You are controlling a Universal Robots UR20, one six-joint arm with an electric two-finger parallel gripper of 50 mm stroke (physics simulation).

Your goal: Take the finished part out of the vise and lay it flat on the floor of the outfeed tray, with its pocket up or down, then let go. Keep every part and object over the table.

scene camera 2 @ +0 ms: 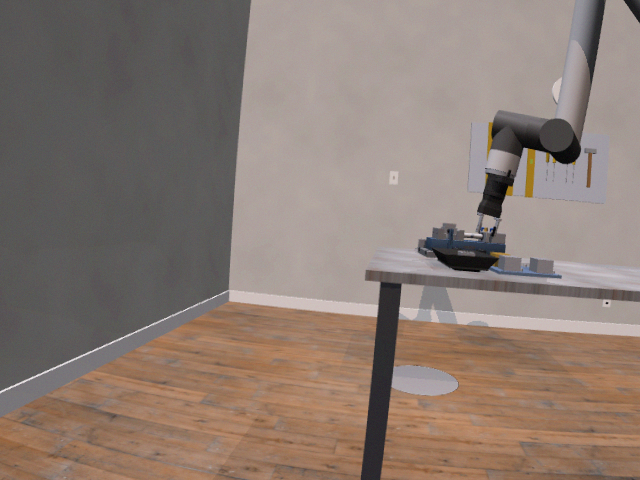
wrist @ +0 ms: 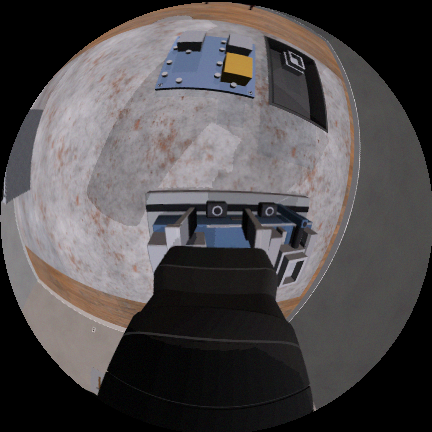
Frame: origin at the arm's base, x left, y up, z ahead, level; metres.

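Seen in the pictures: gripper, between the fingertips: (scene camera 2: 485, 234) (wrist: 218, 217).
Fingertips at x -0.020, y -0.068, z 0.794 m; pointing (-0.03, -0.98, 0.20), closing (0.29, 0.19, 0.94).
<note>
A point is followed by its place in that frame.
The vise (scene camera 2: 467, 243) @(x -0.026, y -0.104, z 0.851 m) (wrist: 230, 236) @(x -0.053, y -0.097, z 0.827 m) has a blue bed, grey blocks and a pale rod. A grey piece with a rectangular pocket (wrist: 291, 269) @(x -0.070, y -0.056, z 0.929 m) is at its right side in the wrist view and looks like the finished part; how it is seated cannot be made out. My gripper (scene camera 2: 486, 231) @(x -0.020, y -0.069, z 0.794 m) (wrist: 218, 217) @(x -0.020, y -0.069, z 0.794 m) is open, pointing down, low over the vise's right end in the scene view. Its fingers stand apart from the pocketed piece, with blue bed visible between them in the wrist view. The black outfeed tray (scene camera 2: 465, 260) @(x 0.402, y -0.127, z 0.861 m) (wrist: 290, 92) @(x 0.239, y -0.144, z 0.874 m) has sloping walls. A small pale-outlined piece or mark (wrist: 295, 61) @(x 0.347, y -0.124, z 0.865 m) shows inside it.
A blue plate (scene camera 2: 527, 272) @(x 0.337, y -0.148, z 0.695 m) (wrist: 192, 70) @(x 0.199, y -0.148, z 0.691 m) with pegs bears grey blocks (scene camera 2: 541, 265) @(x 0.323, y -0.128, z 0.658 m) (wrist: 191, 41) @(x 0.263, y -0.114, z 0.664 m) and a yellow block (wrist: 238, 67) @(x 0.209, y -0.113, z 0.762 m) beside the tray. A grey rail with two round-marked black blocks (wrist: 217, 210) @(x -0.027, y -0.119, z 0.803 m) runs along the vise. The table edge (scene camera 2: 373, 275) @(x 0.548, y -0.168, z 1.065 m) lies beyond the tray.
</note>
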